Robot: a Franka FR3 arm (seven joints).
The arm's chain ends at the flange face. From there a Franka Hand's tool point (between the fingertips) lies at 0.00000 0.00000 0.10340 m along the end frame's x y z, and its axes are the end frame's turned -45 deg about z.
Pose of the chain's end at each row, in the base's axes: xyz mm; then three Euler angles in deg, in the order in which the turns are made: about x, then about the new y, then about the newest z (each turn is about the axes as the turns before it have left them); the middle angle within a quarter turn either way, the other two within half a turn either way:
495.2 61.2 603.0 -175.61 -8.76 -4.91
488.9 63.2 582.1 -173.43 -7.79 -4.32
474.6 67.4 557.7 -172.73 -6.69 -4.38
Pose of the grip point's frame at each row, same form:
479.5 69.0 501.1 -175.61 -8.76 -49.91
474.9 74.9 480.3 -173.43 -7.79 -49.32
462.6 80.4 455.8 -172.73 -6.69 -49.38

